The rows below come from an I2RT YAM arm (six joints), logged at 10 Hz.
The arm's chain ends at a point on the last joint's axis. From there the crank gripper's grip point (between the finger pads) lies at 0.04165 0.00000 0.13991 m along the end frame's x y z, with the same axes.
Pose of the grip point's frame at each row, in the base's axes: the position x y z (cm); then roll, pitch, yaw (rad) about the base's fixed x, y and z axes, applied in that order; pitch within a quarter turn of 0, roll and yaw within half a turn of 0:
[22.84 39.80 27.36 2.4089 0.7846 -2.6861]
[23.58 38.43 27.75 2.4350 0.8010 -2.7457]
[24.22 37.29 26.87 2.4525 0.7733 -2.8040]
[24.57 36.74 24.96 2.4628 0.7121 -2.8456]
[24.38 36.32 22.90 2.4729 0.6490 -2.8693]
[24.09 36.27 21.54 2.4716 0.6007 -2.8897]
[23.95 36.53 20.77 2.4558 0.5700 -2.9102]
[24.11 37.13 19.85 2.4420 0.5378 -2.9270]
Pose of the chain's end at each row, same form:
[23.00 29.46 37.66 2.4089 0.7846 -2.6861]
[22.71 28.22 38.15 2.4350 0.8010 -2.7457]
[22.86 27.39 37.51 2.4525 0.7733 -2.8040]
[23.34 27.18 35.92 2.4628 0.7121 -2.8456]
[23.52 27.07 34.16 2.4729 0.6490 -2.8693]
[23.58 27.17 32.94 2.4716 0.6007 -2.8897]
[23.71 27.37 32.13 2.4558 0.5700 -2.9102]
[24.17 27.92 31.18 2.4420 0.5378 -2.9270]

